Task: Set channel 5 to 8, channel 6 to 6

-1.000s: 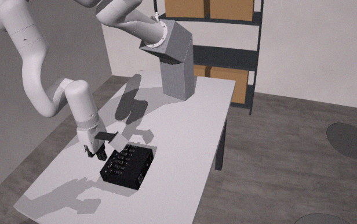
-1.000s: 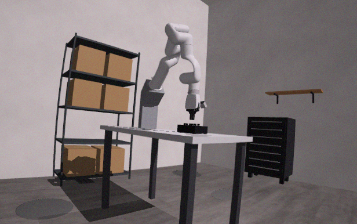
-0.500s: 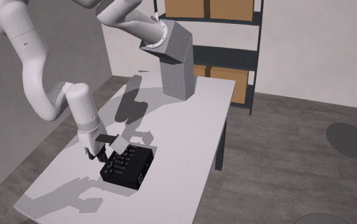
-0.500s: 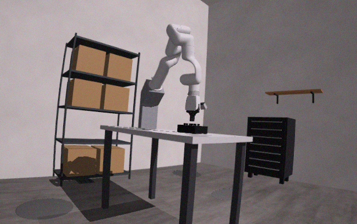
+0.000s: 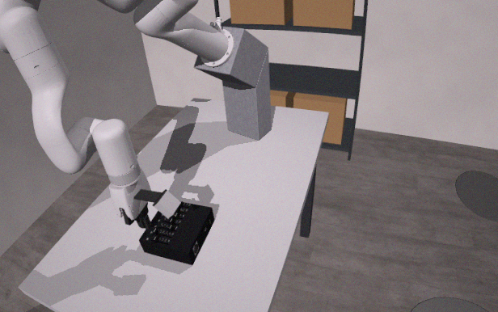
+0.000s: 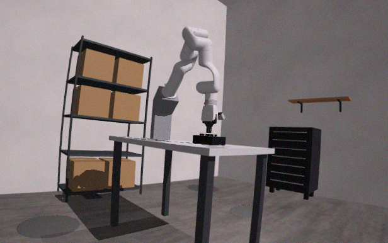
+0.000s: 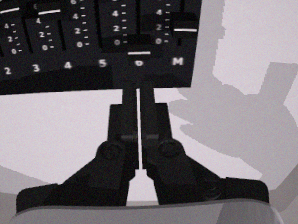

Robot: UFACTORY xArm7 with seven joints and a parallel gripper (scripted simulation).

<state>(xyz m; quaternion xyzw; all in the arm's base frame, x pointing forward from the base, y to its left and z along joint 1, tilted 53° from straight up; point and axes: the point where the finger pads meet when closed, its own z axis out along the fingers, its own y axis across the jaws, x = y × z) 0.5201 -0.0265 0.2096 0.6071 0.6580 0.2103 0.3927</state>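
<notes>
Now: the channel 6 fader cap 3 cm to the left of my hand and 3 cm below it. The rest, counted from my hand: channel 5 fader cap (6 cm to the left, 3 cm below, 2 cm behind); master fader cap (4 cm to the left, 3 cm below, 3 cm ahead).
</notes>
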